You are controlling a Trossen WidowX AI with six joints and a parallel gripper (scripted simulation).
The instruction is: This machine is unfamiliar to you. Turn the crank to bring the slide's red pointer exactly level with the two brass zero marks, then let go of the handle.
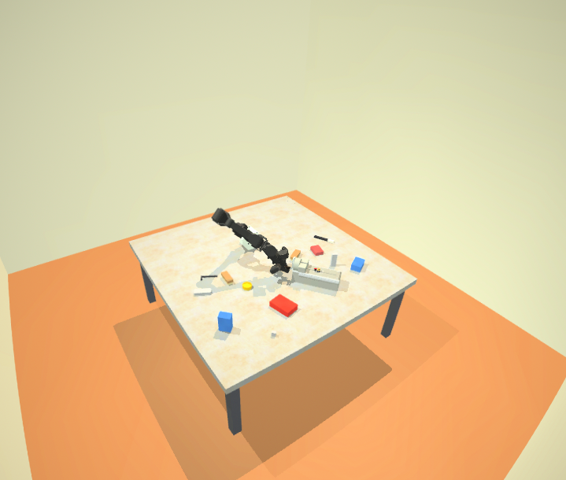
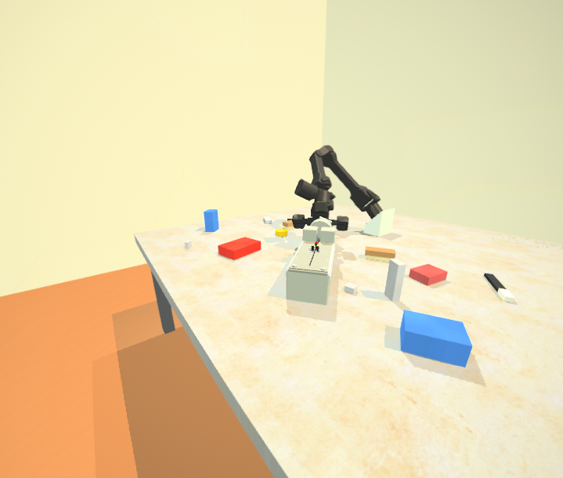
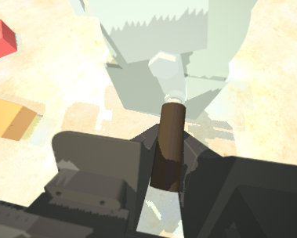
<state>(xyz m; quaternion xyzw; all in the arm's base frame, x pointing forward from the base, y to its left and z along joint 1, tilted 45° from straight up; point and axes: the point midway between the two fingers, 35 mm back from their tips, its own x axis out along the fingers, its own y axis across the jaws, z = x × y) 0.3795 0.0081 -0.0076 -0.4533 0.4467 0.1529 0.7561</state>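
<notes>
Right now my gripper tip is 40 mm below the crank. From my gripper tip the other things lie so: brown crank handle: 30 mm above, 10 mm to the right, 10 mm behind; red pointer: 110 mm ahead, 100 mm to the left, 50 mm above; yellow disc: 250 mm to the right, 40 mm behind, 20 mm below.
</notes>
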